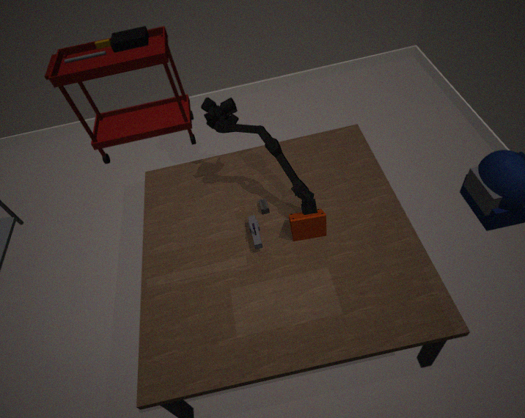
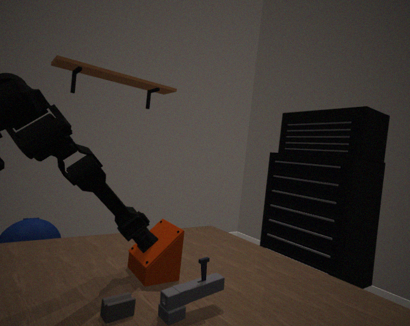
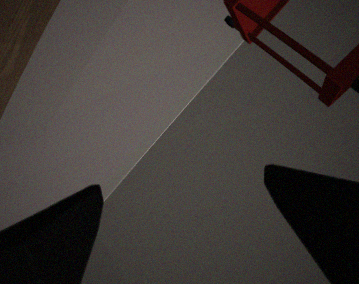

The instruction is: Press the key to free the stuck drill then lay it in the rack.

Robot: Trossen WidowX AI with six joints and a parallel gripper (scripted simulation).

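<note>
Now: the small dark key 59 cm to the left of my gripper tip, 24 cm below it and 9 cm behind it. The rest, counted from my gripper tip: grey housing block 56 cm to the left, 30 cm below, 8 cm behind; drill 54 cm to the left, 29 cm below, 8 cm behind; small grey rack 39 cm to the left, 33 cm below, 14 cm behind.
</note>
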